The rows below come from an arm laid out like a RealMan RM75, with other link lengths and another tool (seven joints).
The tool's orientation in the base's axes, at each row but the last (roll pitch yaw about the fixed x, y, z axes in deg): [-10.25 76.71 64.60]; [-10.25 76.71 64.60]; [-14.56 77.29 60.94]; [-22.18 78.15 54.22]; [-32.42 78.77 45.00]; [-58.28 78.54 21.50]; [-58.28 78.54 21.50]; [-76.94 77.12 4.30]
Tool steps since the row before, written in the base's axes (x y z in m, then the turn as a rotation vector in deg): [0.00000 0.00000 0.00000 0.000 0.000 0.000]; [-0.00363 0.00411 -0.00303 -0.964 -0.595 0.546]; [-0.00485 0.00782 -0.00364 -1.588 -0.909 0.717]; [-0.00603 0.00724 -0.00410 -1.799 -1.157 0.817]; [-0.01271 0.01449 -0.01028 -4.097 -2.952 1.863]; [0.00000 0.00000 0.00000 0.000 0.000 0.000]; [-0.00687 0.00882 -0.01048 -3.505 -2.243 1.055]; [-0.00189 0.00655 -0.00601 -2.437 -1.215 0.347]
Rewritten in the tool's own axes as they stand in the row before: [0.00000 0.00000 0.00000 0.000 0.000 0.000]; [0.00344 0.00471 0.00228 -0.750 0.748 -0.678]; [0.00454 0.00688 0.00548 -1.044 1.261 -1.088]; [0.00449 0.00790 0.00479 -1.208 1.397 -1.353]; [0.01033 0.01665 0.00966 -2.798 3.110 -3.387]; [0.00000 0.00000 0.00000 0.000 0.000 0.000]; [0.00964 0.01004 0.00640 -1.845 2.804 -2.676]; [0.00555 0.00414 0.00589 -0.900 2.086 -1.540]
